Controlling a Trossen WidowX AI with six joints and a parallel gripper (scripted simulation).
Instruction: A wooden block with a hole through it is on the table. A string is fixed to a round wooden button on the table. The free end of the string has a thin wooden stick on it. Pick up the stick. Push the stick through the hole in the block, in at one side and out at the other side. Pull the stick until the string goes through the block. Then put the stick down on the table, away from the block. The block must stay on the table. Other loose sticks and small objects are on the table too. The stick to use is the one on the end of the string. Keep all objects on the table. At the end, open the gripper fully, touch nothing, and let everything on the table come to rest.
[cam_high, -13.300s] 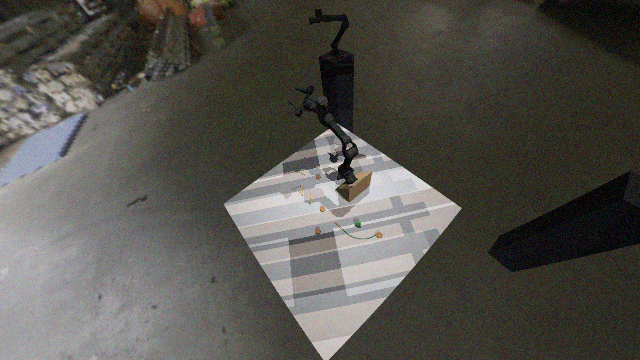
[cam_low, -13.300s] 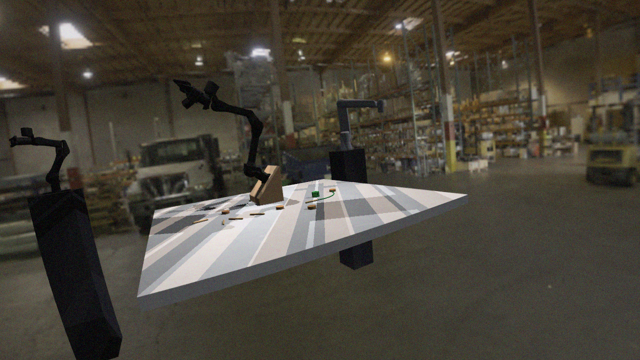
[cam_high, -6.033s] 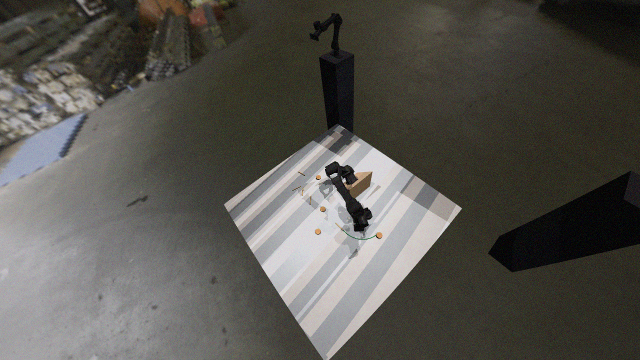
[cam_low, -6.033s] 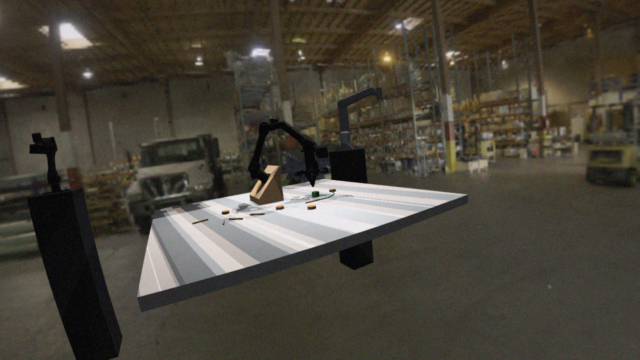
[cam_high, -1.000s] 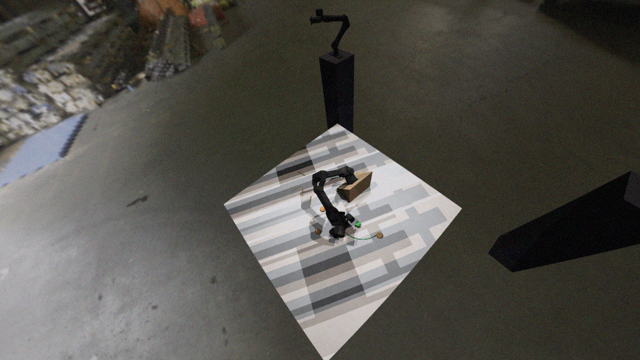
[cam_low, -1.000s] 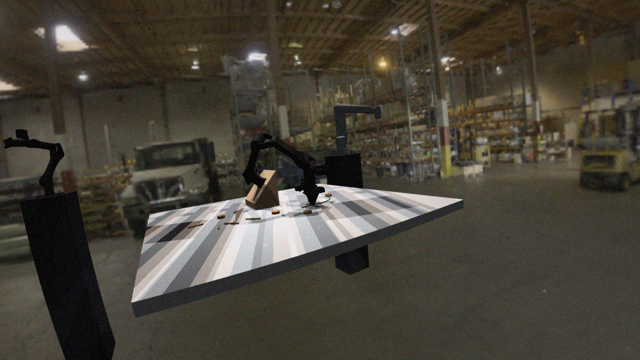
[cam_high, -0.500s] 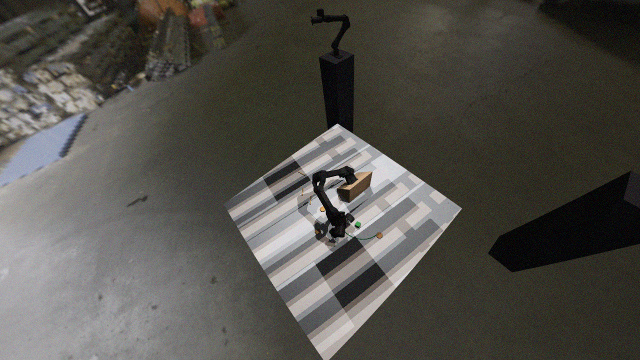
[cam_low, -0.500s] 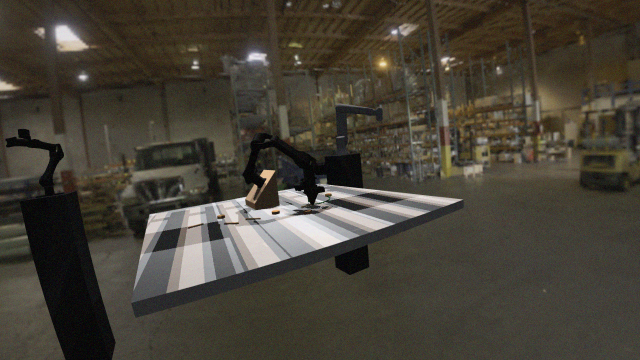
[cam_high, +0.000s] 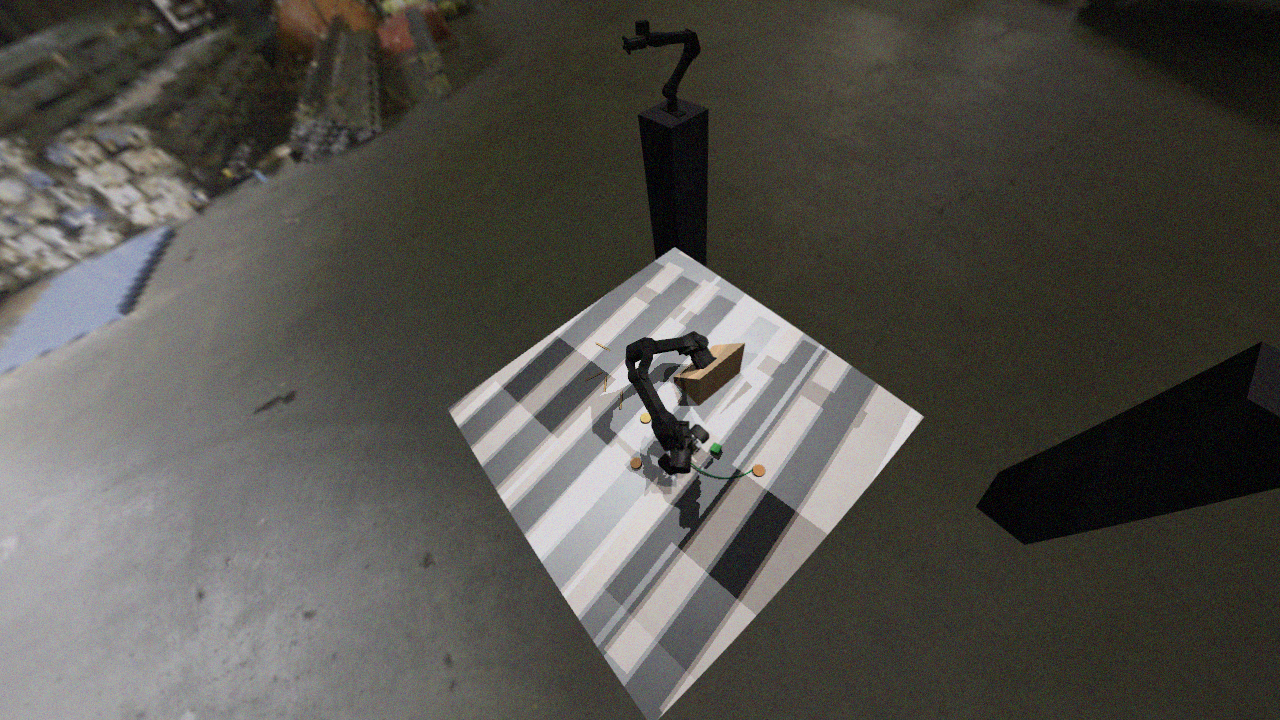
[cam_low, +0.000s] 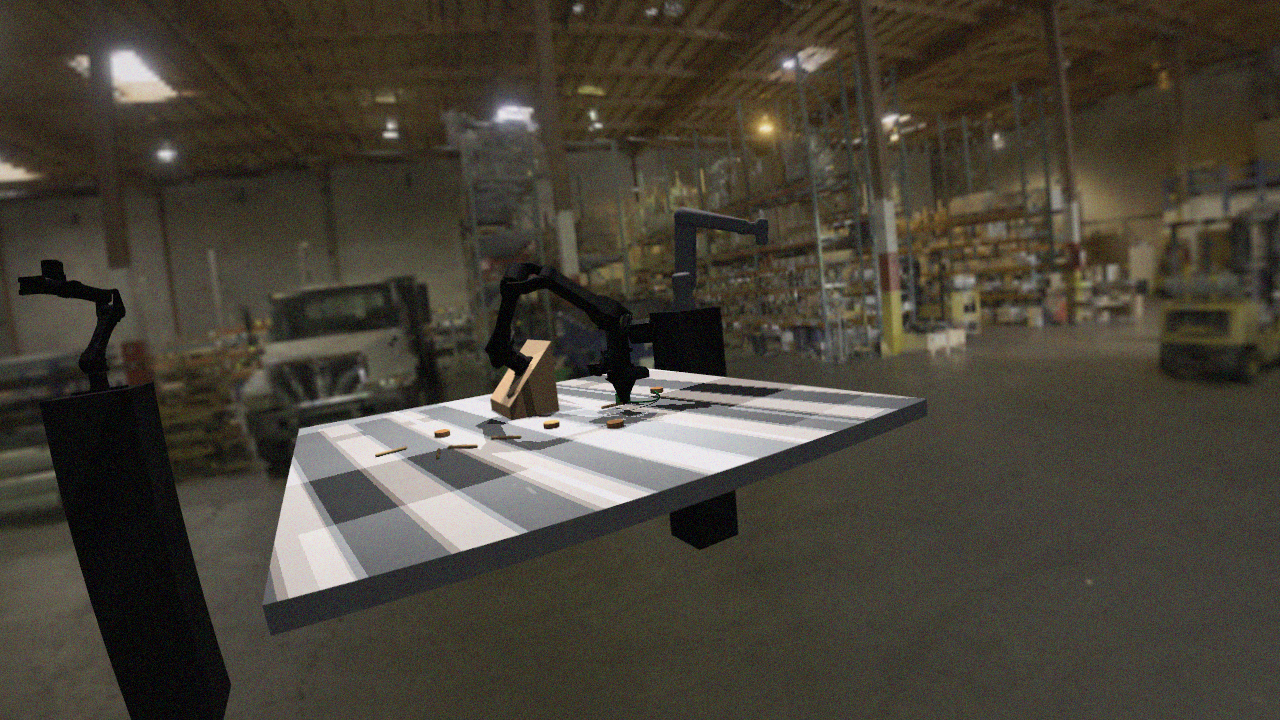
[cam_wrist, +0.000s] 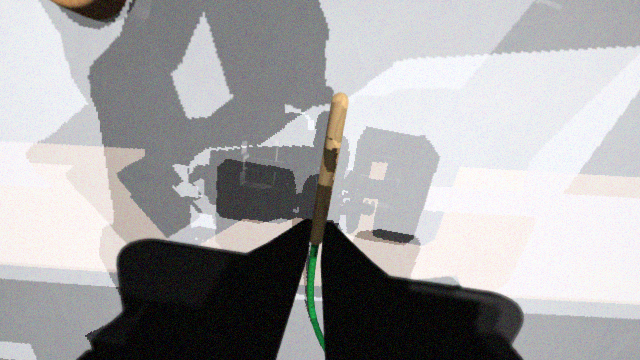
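My gripper tip is 100 mm past the green cube, 50 mm to the right of it and 10 mm above it. The rest, counted from my gripper tip: thin wooden stick: 20 mm to the right; then round wooden button: 150 mm behind, 200 mm to the left, 10 mm below.
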